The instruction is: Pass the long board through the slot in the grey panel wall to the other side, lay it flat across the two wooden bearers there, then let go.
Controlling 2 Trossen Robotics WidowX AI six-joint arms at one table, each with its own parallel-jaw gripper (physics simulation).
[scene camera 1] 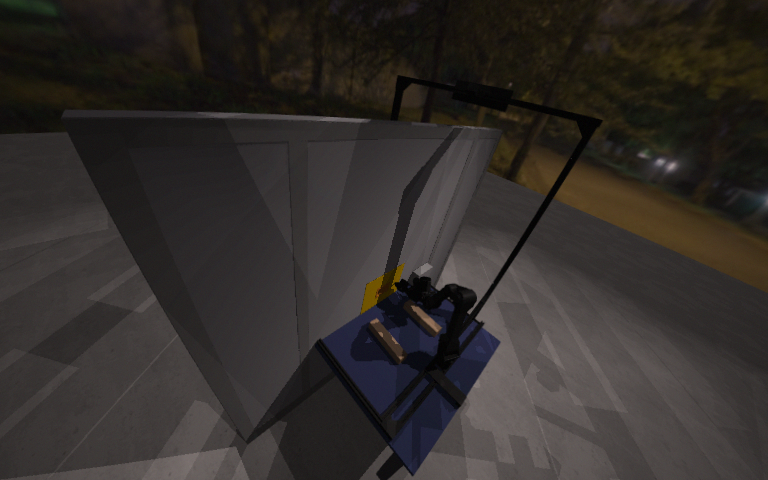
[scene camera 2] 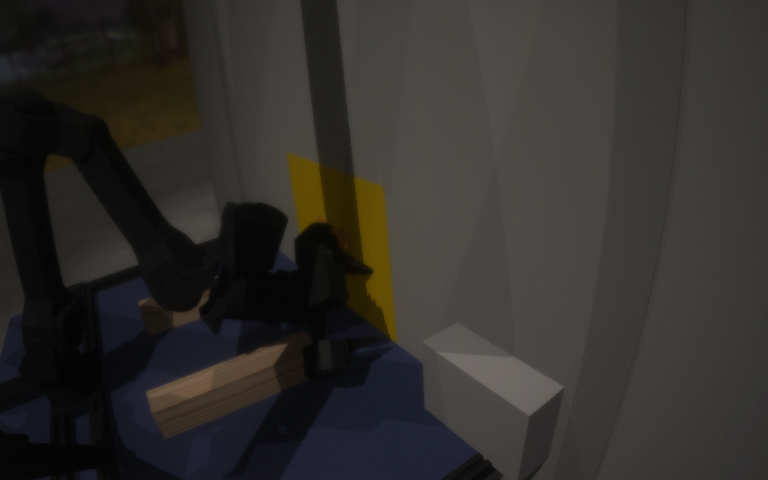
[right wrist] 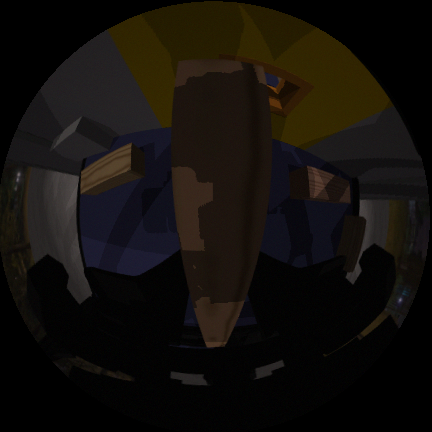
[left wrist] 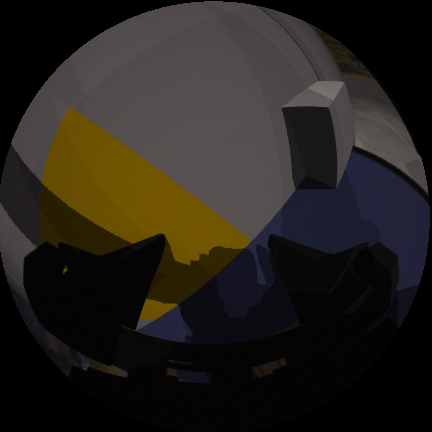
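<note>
The long brown board is held in my right gripper, which is shut on it. Its far end points at the yellow panel and overlaps the left part of the orange-edged slot; whether it touches the wall I cannot tell. My left gripper is open and empty beside the yellow patch, largely hiding the slot in scene camera 2. Two wooden bearers lie on the left arm's blue table.
The tall grey wall stands at the table edge. A pale grey block stands by the wall. On the right arm's side, two wooden blocks flank the board, and another grey block is at left.
</note>
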